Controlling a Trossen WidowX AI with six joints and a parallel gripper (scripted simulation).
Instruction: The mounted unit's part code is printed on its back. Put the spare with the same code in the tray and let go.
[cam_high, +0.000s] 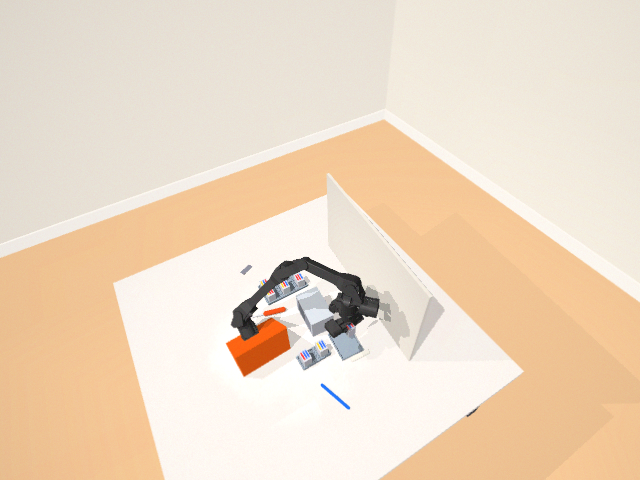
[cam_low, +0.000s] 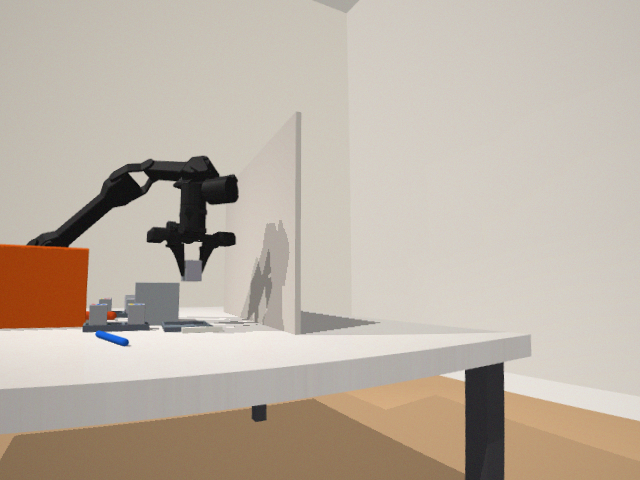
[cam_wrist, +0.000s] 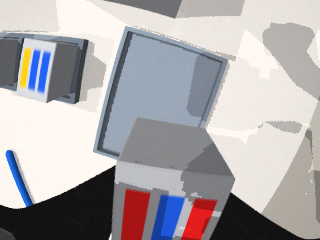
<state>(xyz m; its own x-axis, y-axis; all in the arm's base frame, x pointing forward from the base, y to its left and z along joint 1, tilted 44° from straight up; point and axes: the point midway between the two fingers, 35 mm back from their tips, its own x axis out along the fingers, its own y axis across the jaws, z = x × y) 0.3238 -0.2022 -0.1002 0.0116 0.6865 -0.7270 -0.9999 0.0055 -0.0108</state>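
Now: the grey tray 110 mm below my gripper tip, 10 mm to the left of it and 10 mm behind it. From my gripper tip the other things lie so: grey box (190 mm to the left, 60 mm below, 40 mm behind); grey panel (200 mm ahead, 140 mm to the left, 110 mm above).
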